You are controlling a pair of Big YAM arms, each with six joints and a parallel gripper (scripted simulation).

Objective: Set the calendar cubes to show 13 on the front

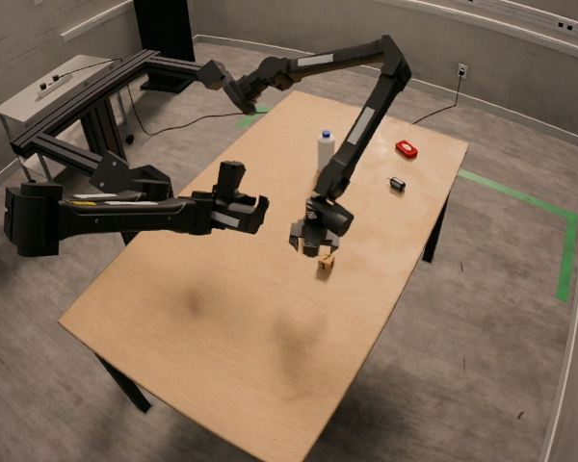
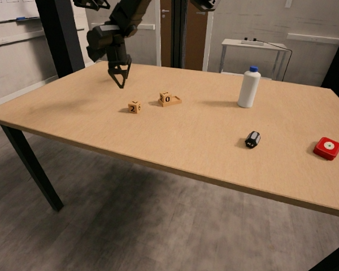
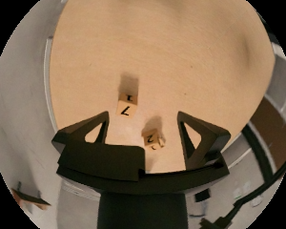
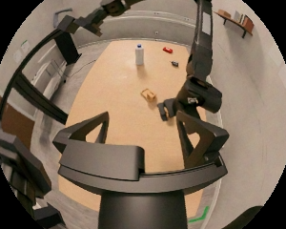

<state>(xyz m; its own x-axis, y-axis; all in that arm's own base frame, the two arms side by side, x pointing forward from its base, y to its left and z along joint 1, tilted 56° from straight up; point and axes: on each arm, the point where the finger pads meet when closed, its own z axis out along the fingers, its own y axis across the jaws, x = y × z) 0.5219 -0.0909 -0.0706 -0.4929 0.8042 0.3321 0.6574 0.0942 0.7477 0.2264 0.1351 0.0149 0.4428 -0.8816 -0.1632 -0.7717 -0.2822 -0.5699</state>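
Right now the wooden digit cube is 7 cm behind my left hand, 16 cm to the left of it and 9 cm below it. From my left hand the other things lie so: white bottle: 15 cm behind, 50 cm to the left, 3 cm below; wooden cube: 2 cm ahead, 5 cm to the left, 10 cm below; wooden tray: 9 cm behind, 17 cm to the left, 11 cm below.
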